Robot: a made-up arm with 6 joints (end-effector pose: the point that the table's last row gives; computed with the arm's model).
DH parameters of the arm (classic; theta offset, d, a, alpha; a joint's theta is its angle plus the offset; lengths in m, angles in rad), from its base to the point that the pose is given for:
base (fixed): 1.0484 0 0.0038 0
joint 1: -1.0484 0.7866 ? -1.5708
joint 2: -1.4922 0 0.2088 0
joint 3: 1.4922 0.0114 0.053 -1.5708
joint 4: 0 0.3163 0.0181 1.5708
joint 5: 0 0.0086 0.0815 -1.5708
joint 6: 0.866 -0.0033 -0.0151 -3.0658
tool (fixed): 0.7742 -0.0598 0 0
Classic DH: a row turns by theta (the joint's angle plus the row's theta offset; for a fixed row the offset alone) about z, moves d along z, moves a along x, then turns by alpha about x.
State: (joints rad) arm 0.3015 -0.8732 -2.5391 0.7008 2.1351 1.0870
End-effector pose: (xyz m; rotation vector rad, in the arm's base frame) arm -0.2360 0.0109 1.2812 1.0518 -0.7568 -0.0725
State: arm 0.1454 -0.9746 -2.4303 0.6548 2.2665 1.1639
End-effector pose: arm -0.2324 0.0485 1.2564 0.8972 -0.7541 -0.3439
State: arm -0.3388 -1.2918 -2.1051 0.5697 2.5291 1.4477
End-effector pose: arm -0.1948 0.1522 1.1779 0.6067 -0.7481 -1.1885
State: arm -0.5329 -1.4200 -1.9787 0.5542 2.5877 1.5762
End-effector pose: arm -0.1669 0.1877 1.1471 0.5450 -0.7636 -1.5202
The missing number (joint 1, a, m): 0.0276
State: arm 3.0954 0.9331 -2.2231 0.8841 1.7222 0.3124
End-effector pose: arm -0.5879 -0.0347 0.8289 -0.6504 1.1008 2.3257
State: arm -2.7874 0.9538 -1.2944 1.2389 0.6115 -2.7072
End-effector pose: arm -0.3902 -0.0987 0.5293 -0.4108 -0.5415 -1.2462
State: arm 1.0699 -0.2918 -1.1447 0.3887 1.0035 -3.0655
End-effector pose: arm 0.1988 0.3609 1.0004 0.1351 0.6080 -2.3163
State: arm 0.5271 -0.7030 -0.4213 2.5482 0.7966 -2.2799
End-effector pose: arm 0.2488 0.1462 0.8019 1.2071 -1.4610 0.3979
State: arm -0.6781 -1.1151 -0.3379 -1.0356 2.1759 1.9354
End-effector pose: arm 0.1304 -0.1717 0.8524 -1.7622 -0.2515 -2.4091
